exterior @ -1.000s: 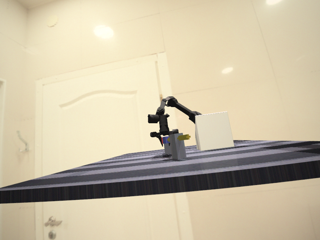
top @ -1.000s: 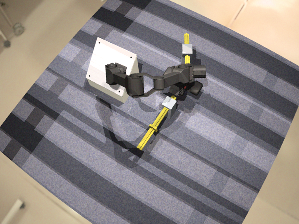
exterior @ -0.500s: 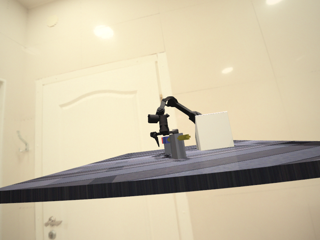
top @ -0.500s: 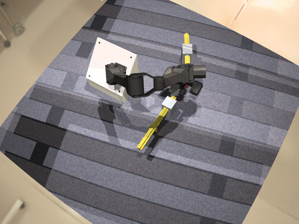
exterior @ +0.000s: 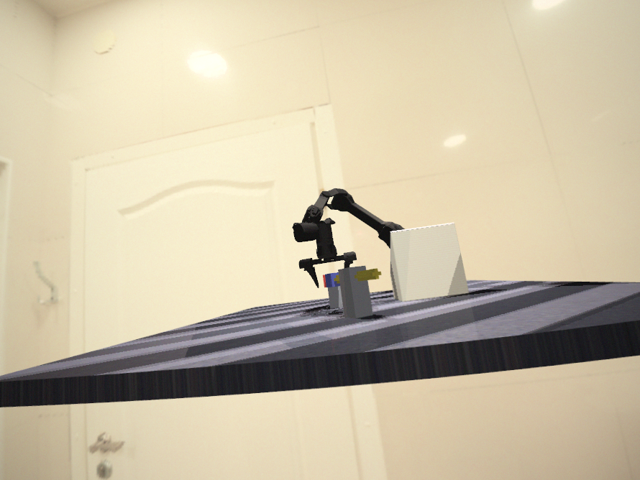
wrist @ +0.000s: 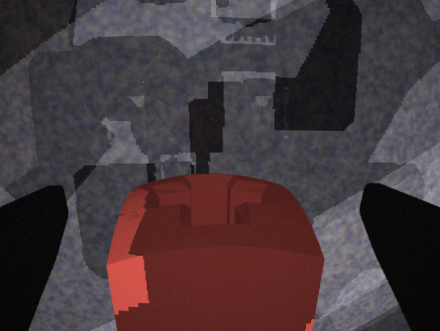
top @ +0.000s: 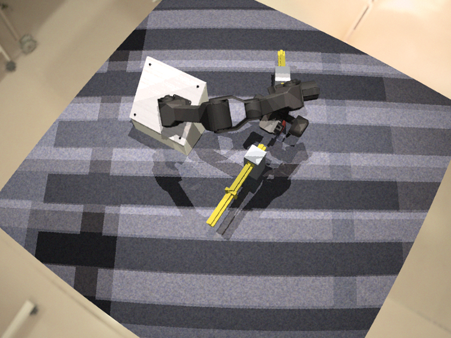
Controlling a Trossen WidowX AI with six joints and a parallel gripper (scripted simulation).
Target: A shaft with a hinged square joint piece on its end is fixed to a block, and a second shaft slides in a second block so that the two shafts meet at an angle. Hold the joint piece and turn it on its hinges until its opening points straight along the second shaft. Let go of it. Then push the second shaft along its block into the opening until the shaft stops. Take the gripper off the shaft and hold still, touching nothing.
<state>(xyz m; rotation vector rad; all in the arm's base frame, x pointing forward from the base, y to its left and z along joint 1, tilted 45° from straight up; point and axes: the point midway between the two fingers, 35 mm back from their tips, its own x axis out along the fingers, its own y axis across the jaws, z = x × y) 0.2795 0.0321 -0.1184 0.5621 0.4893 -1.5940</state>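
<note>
Now: gripper tip 20 mm to the right of the red joint piece and 20 mm below it.
</note>
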